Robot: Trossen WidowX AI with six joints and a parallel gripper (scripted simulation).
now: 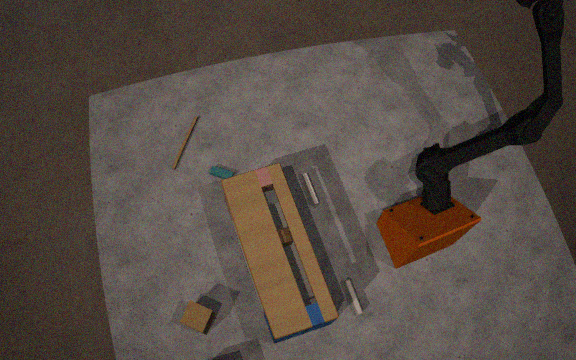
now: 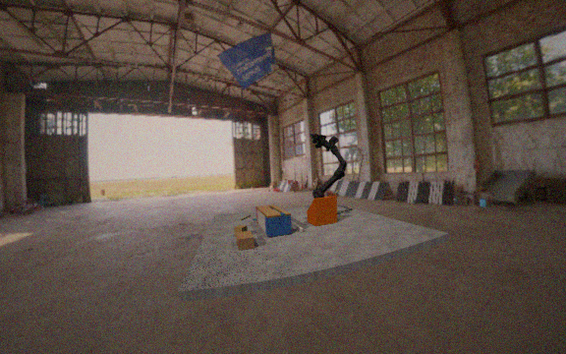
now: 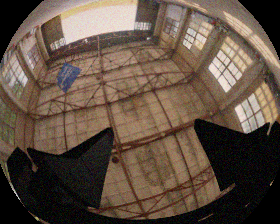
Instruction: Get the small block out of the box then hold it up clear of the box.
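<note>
The brown block lies 49 cm ahead of my gripper tip, 26 cm to the left of it and 63 cm below it. The rest, counted from my gripper tip: orange stick 64 cm ahead, 11 cm to the right, 71 cm below.
</note>
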